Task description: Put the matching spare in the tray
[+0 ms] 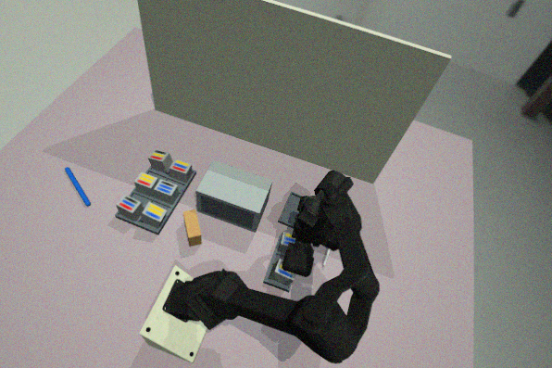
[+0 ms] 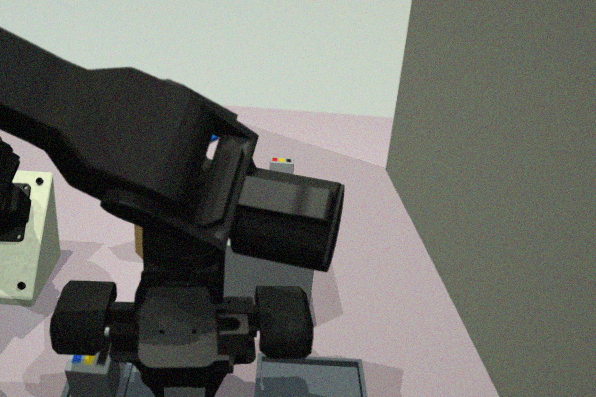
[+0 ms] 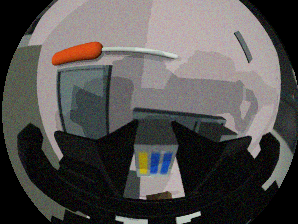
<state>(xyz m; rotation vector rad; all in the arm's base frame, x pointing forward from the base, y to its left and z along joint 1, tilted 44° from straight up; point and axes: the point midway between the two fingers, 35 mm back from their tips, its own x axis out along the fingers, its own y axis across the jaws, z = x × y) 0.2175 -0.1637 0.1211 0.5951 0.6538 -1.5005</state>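
Now: gripper tip 40 mm past the grey rack, 20 mm to the right of it and 10 mm above it. The rest, counted from my gripper tip: mounted unit 200 mm to the left, 70 mm ahead, 30 mm above; then dark grey tray 110 mm ahead, 10 mm below; then grey spare 20 mm to the left, 20 mm above.
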